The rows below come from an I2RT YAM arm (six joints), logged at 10 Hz.
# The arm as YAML. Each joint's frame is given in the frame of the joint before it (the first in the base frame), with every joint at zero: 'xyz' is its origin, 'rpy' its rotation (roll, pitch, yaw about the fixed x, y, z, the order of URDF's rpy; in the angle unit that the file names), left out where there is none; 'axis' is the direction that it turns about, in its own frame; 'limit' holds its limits. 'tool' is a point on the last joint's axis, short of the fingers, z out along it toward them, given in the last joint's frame.
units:
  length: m
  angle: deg
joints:
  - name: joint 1
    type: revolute
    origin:
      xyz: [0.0, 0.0, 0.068]
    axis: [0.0, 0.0, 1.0]
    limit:
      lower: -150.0
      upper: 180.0
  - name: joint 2
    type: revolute
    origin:
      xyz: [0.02, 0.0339, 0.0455]
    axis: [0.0, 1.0, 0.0]
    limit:
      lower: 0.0
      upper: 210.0
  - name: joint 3
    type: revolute
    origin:
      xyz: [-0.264, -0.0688, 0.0]
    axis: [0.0, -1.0, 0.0]
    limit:
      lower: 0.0
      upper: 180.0
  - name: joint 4
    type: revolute
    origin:
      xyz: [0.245, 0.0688, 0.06]
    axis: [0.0, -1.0, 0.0]
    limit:
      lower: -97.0
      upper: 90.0
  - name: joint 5
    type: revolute
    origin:
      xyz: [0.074, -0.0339, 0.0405]
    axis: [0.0, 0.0, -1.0]
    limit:
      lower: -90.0
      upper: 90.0
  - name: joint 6
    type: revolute
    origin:
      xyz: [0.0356, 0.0, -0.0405]
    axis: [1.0, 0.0, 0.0]
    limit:
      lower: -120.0
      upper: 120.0
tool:
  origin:
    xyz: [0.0, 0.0, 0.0]
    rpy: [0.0, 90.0, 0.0]
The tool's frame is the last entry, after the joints.
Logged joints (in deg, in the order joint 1, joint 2, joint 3, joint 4, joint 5, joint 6), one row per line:
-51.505, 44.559, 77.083, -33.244, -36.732, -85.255
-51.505, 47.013, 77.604, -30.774, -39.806, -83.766
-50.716, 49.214, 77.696, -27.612, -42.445, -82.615
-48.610, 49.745, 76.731, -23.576, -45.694, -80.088
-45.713, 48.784, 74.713, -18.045, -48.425, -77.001
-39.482, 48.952, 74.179, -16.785, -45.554, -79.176
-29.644, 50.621, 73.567, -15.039, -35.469, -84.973
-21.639, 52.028, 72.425, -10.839, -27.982, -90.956
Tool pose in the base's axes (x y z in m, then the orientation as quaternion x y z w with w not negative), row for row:
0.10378, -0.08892, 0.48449, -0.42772, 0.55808, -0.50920, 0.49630
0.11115, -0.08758, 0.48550, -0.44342, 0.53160, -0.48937, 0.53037
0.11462, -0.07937, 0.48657, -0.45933, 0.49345, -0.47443, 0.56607
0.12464, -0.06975, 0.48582, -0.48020, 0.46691, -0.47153, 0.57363
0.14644, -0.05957, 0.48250, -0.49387, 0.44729, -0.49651, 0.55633
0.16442, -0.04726, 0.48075, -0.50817, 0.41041, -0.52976, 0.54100
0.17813, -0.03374, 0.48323, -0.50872, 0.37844, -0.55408, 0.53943
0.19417, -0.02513, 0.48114, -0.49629, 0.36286, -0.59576, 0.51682
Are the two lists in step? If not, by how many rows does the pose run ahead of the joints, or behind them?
The pose runs 2 rows ahead of the joints: the pose in row i belongs to the joints in row i + 2.
